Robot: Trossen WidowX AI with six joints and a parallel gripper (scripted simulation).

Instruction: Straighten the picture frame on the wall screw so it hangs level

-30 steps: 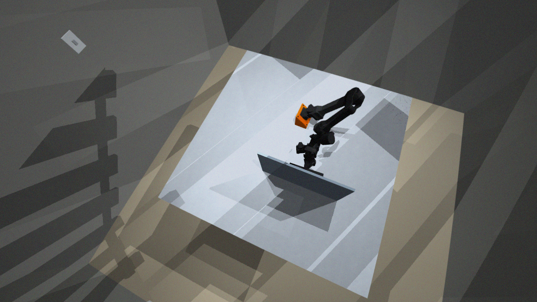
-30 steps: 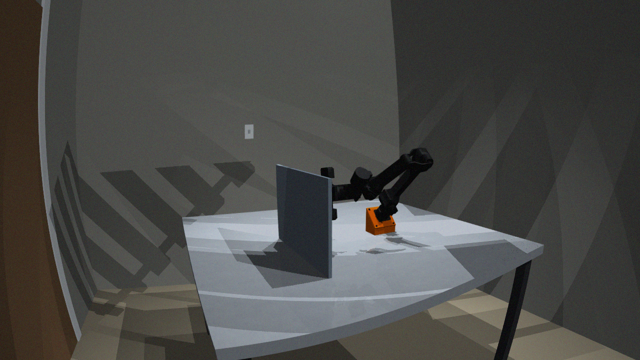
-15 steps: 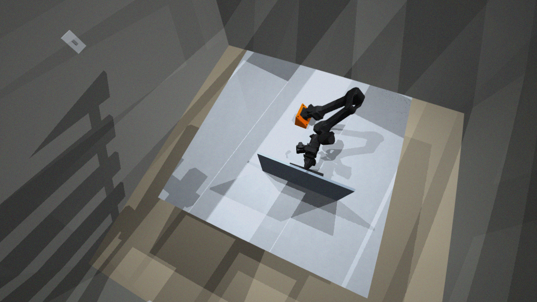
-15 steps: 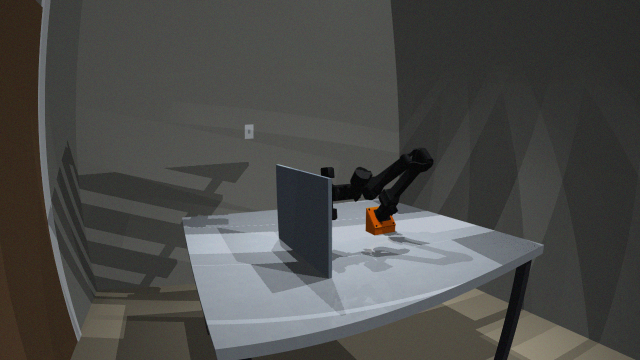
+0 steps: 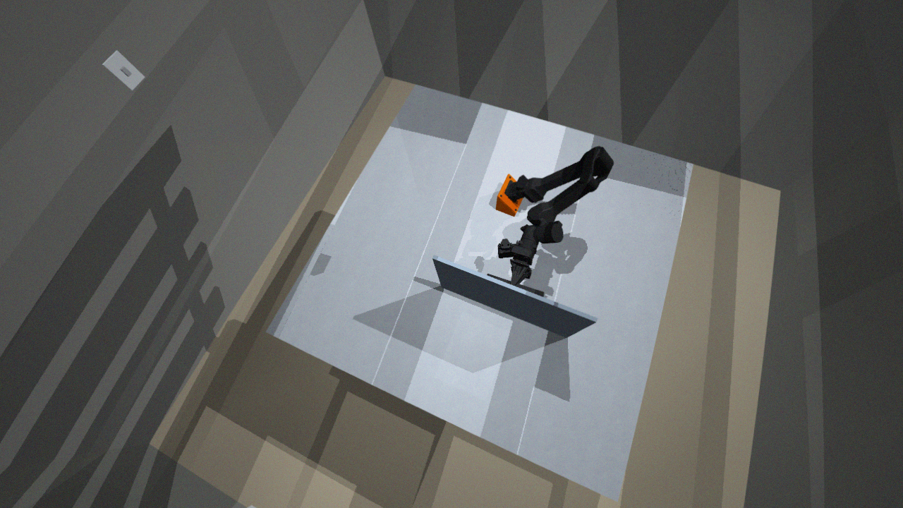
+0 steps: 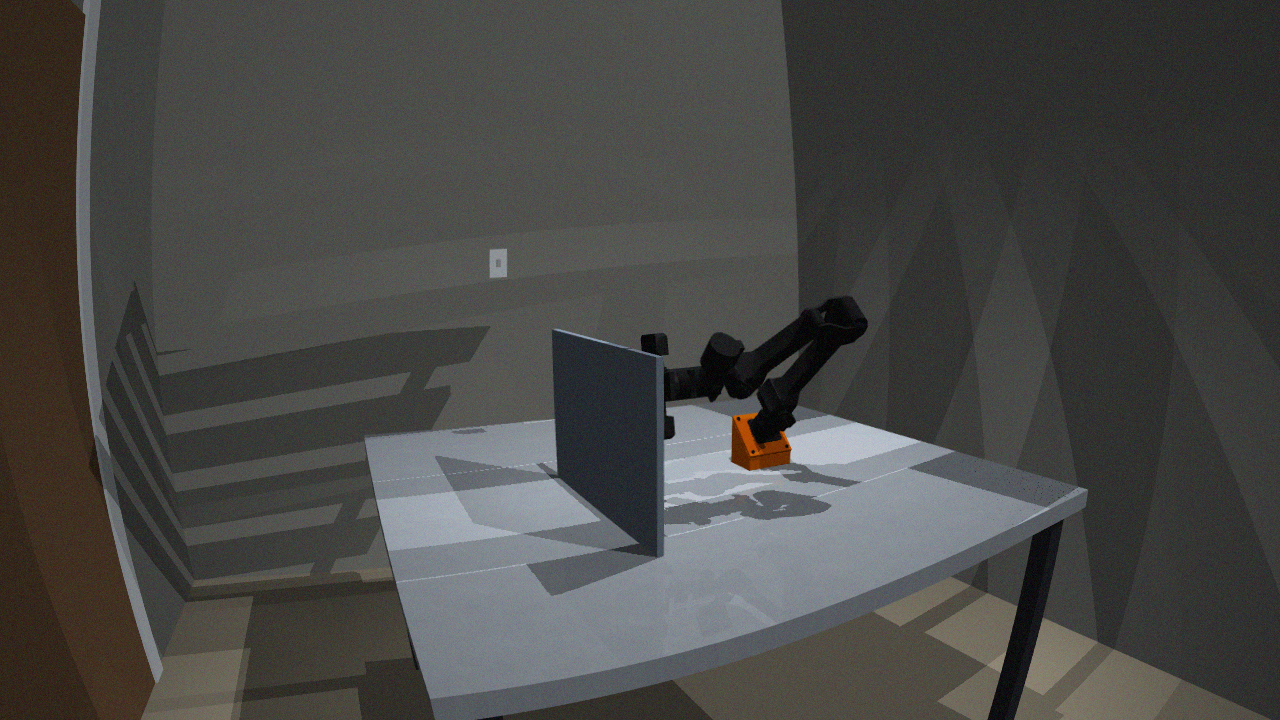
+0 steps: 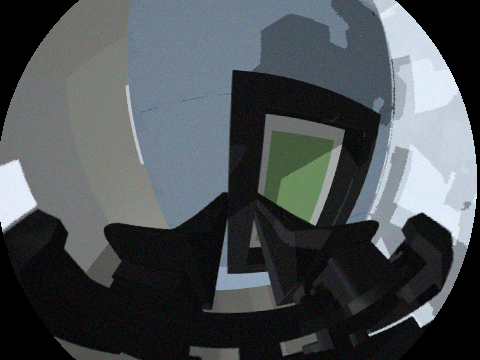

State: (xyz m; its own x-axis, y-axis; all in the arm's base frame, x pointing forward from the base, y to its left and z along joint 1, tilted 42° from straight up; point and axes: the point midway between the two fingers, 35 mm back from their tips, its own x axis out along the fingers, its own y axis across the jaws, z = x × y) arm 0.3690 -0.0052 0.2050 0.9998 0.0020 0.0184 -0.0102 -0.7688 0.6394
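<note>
The picture frame lies 50 mm below my gripper tip, 10 mm to the left of it and 10 mm ahead of it. The rest, counted from my gripper tip: grey wall panel: 70 mm below, 20 mm ahead.
</note>
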